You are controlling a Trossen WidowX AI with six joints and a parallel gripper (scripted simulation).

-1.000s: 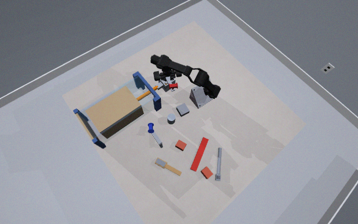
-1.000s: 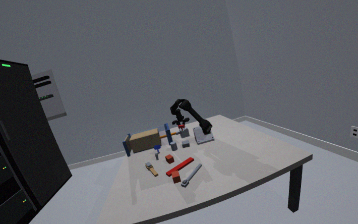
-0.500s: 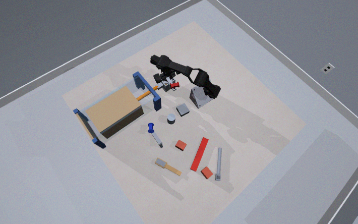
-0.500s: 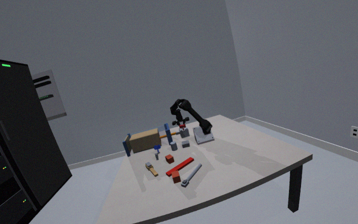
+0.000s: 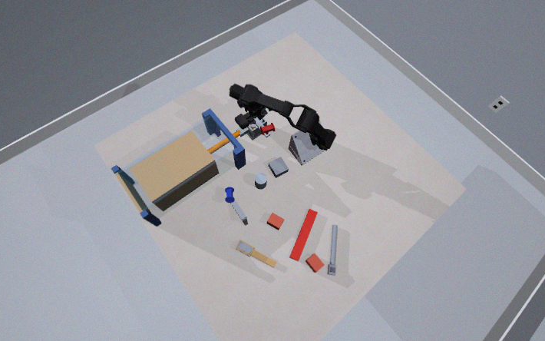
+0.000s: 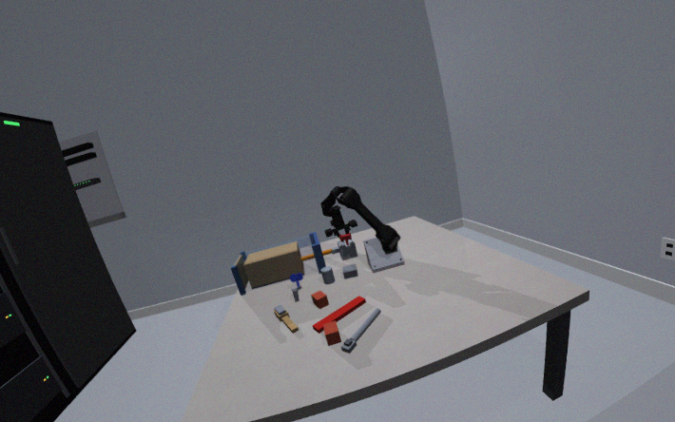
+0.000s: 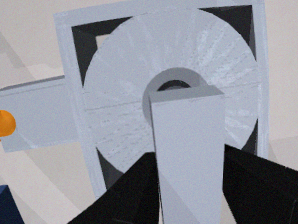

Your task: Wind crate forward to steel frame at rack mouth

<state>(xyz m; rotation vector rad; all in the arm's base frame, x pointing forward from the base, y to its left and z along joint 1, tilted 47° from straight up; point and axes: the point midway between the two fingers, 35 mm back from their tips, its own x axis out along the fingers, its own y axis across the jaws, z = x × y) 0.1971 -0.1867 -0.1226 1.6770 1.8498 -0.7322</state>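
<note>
My gripper tip is 50 mm to the right of the red-knobbed handle and 10 mm below it. The rest, counted from my gripper tip: red knob: 90 mm to the left, 40 mm above; blue frame: 160 mm ahead, 10 mm to the right, 10 mm above; grey winch: 10 mm behind, 30 mm to the right, 70 mm below.
</note>
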